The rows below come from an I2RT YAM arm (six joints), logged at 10 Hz.
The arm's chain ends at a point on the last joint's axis. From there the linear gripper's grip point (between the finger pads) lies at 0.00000 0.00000 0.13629 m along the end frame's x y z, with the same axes.
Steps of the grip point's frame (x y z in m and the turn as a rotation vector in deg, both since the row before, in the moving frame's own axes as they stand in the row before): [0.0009, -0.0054, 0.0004, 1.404, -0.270, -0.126]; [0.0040, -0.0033, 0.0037, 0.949, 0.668, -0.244]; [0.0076, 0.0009, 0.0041, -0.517, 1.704, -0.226]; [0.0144, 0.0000, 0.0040, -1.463, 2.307, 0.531]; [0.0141, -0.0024, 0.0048, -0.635, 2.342, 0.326]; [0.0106, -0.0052, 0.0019, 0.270, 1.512, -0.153]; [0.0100, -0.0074, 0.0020, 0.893, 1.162, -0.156]
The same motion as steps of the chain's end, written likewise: [0.0015, -0.0021, 0.0004, 1.404, -0.270, -0.126]; [0.0024, -0.0010, 0.0037, 0.949, 0.668, -0.244]; [0.0035, -0.0003, 0.0042, -0.517, 1.704, -0.226]; [0.0089, -0.0035, 0.0042, -1.463, 2.307, 0.531]; [0.0085, -0.0039, 0.0049, -0.635, 2.342, 0.326]; [0.0070, -0.0046, 0.0019, 0.270, 1.512, -0.153]; [0.0072, -0.0053, 0.0020, 0.893, 1.162, -0.156]
